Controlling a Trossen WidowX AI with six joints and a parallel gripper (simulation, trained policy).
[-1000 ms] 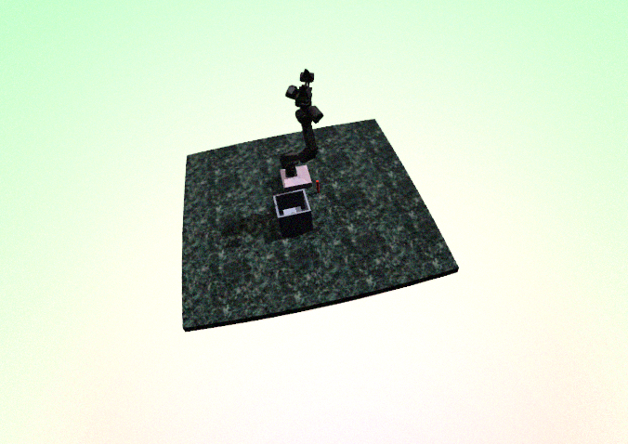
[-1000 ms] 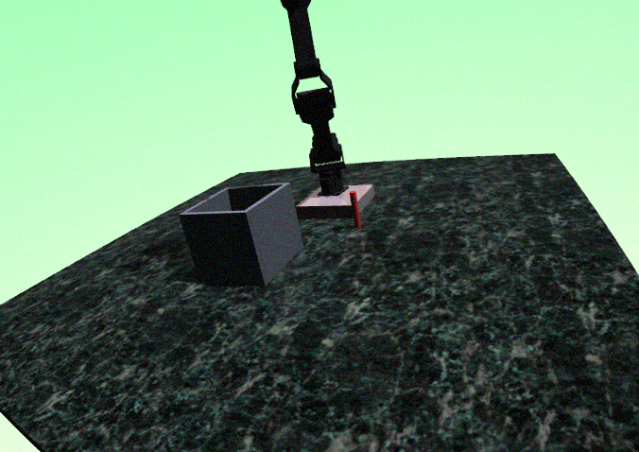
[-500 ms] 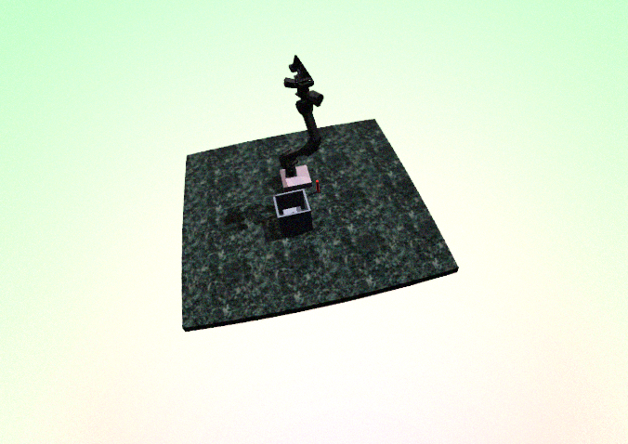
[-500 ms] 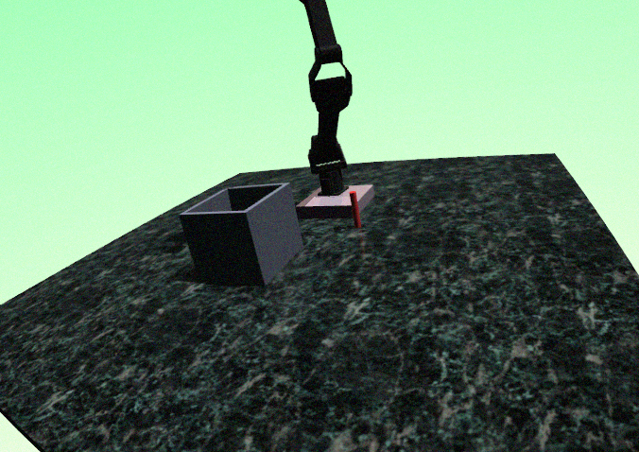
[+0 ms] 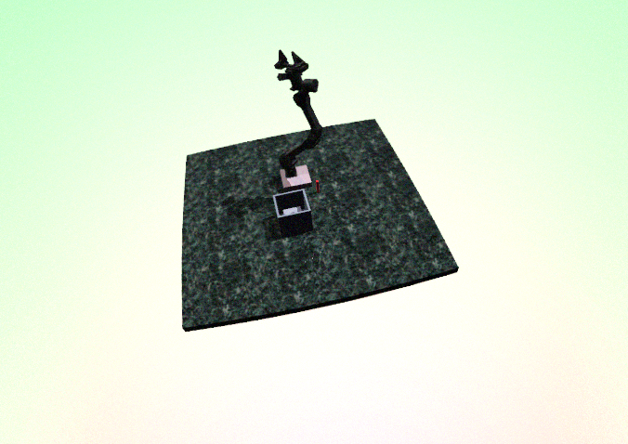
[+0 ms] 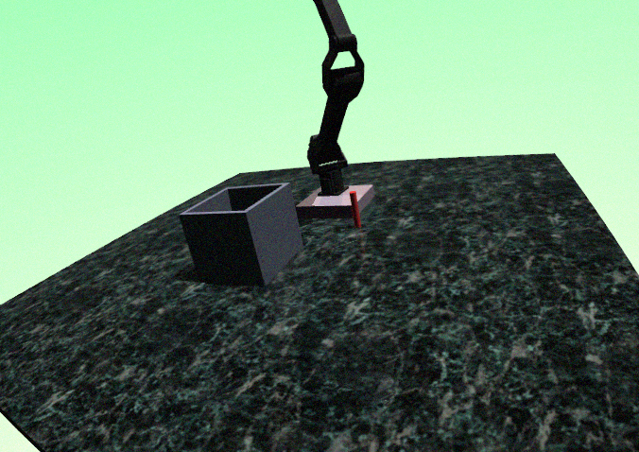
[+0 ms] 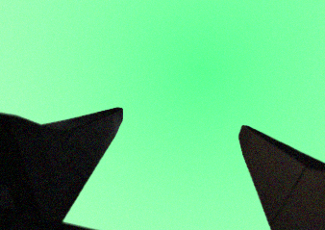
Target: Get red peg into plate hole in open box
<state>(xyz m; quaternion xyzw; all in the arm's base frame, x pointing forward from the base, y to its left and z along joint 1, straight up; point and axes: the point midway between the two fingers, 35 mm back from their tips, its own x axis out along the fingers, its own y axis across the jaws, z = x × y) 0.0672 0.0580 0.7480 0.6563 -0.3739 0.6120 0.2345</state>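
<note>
Right now the red peg is 80 mm ahead of my gripper tip, 80 mm to the left of it and 770 mm below it. Also, from my gripper tip: pale plate (280 mm ahead, 70 mm to the right, 770 mm below).
</note>
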